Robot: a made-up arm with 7 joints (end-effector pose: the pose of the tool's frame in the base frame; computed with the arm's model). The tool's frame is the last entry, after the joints. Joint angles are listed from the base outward.
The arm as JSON. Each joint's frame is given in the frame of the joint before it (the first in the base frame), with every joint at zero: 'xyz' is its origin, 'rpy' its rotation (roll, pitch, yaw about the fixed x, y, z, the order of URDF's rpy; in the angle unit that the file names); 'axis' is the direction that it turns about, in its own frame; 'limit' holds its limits. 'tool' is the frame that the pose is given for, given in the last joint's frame.
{
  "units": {
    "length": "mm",
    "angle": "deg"
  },
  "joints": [
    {
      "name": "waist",
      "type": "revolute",
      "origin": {
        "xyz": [
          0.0,
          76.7,
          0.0
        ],
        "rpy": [
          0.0,
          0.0,
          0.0
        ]
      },
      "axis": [
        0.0,
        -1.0,
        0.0
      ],
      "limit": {
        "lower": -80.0,
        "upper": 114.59
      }
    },
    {
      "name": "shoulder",
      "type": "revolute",
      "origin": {
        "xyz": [
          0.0,
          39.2,
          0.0
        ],
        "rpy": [
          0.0,
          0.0,
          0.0
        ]
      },
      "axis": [
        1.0,
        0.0,
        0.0
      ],
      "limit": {
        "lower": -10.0,
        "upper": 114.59
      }
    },
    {
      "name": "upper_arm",
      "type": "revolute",
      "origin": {
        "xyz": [
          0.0,
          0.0,
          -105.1
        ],
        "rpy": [
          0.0,
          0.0,
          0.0
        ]
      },
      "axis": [
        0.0,
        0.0,
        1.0
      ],
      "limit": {
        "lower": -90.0,
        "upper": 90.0
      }
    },
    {
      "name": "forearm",
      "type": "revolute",
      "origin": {
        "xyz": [
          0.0,
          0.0,
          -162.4
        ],
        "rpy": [
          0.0,
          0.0,
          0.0
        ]
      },
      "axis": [
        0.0,
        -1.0,
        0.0
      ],
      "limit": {
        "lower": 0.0,
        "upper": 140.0
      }
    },
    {
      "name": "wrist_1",
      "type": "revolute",
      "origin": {
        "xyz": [
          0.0,
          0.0,
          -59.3
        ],
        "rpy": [
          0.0,
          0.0,
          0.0
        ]
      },
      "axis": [
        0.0,
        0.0,
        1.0
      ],
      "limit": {
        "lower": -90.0,
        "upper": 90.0
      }
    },
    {
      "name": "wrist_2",
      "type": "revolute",
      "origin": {
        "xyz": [
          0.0,
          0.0,
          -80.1
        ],
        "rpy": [
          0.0,
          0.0,
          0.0
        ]
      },
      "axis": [
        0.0,
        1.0,
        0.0
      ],
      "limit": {
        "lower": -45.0,
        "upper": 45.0
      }
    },
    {
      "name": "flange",
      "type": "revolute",
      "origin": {
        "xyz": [
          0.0,
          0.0,
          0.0
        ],
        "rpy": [
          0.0,
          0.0,
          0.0
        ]
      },
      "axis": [
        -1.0,
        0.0,
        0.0
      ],
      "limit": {
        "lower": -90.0,
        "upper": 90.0
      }
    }
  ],
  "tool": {
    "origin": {
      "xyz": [
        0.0,
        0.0,
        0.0
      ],
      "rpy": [
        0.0,
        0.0,
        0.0
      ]
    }
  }
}
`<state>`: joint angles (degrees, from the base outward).
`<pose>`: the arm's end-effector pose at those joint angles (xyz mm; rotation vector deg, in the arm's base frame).
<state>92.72 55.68 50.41 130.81 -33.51 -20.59 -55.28</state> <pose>29.1 307.4 68.7 -54.28 32.71 -47.73</pose>
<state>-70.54 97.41 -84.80 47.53 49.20 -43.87 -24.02</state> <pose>-48.7 487.7 -27.1 16.72 23.14 -68.94</pose>
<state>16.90 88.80 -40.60 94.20 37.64 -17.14 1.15</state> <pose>128.9 371.2 -61.0 17.94 -78.99 -54.01</pose>
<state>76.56 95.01 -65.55 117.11 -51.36 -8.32 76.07</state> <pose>104.1 329.0 27.9 68.67 21.00 -110.50</pose>
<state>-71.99 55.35 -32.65 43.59 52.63 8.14 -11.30</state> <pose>-214.8 389.5 -154.9 31.97 40.82 -15.20</pose>
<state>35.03 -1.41 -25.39 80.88 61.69 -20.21 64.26</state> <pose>267.2 49.8 -164.5 -107.19 -123.64 -41.20</pose>
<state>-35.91 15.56 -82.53 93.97 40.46 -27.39 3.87</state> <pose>-152.7 52.2 -241.7 -81.79 -32.92 4.23</pose>
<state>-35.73 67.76 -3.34 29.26 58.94 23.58 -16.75</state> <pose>-32.9 474.6 -162.3 63.22 5.36 25.49</pose>
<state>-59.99 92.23 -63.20 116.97 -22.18 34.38 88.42</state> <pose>-61.1 324.3 -100.0 -69.90 102.38 -72.57</pose>
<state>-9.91 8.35 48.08 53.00 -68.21 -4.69 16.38</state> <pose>15.5 248.9 -343.4 34.22 -17.73 -29.75</pose>
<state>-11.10 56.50 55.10 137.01 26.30 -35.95 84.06</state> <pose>48.3 297.0 -36.3 34.96 -77.39 -145.40</pose>
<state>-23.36 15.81 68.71 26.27 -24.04 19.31 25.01</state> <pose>-123.0 278.1 -341.2 11.75 5.74 41.51</pose>
